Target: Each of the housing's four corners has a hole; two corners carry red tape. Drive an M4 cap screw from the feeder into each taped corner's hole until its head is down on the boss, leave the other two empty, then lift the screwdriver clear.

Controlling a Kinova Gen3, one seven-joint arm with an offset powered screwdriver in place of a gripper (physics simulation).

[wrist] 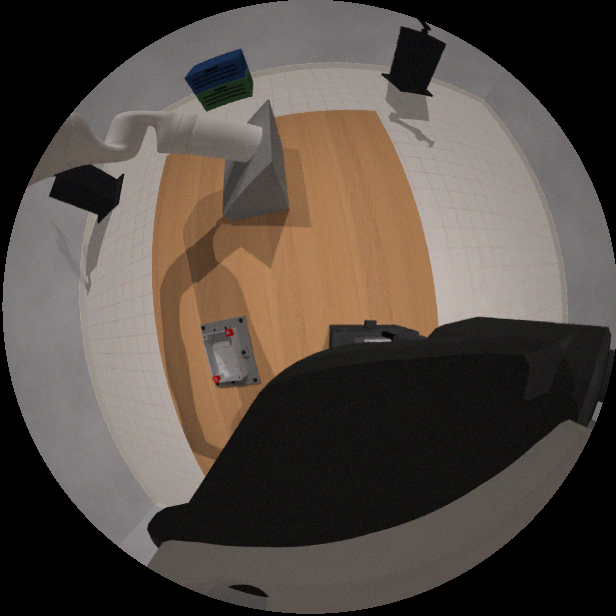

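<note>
The wrist view looks down from high above a wooden table. The grey housing [229, 352] lies small at lower left of the table. Red tape marks its upper-right corner [228, 332] and its lower-left corner [216, 379]. The other two corners show no tape. At this size I cannot tell whether any hole holds a screw. A dark grey feeder block [367, 335] sits to the right of the housing, partly hidden. The black screwdriver body [402, 436] fills the lower right and hides its own tip.
A grey pedestal [256, 172] with the pale arm [172, 135] stands at the table's far end. A blue and green box [220, 79] and two black stands [414, 60] [87, 190] sit on the tiled floor around the table.
</note>
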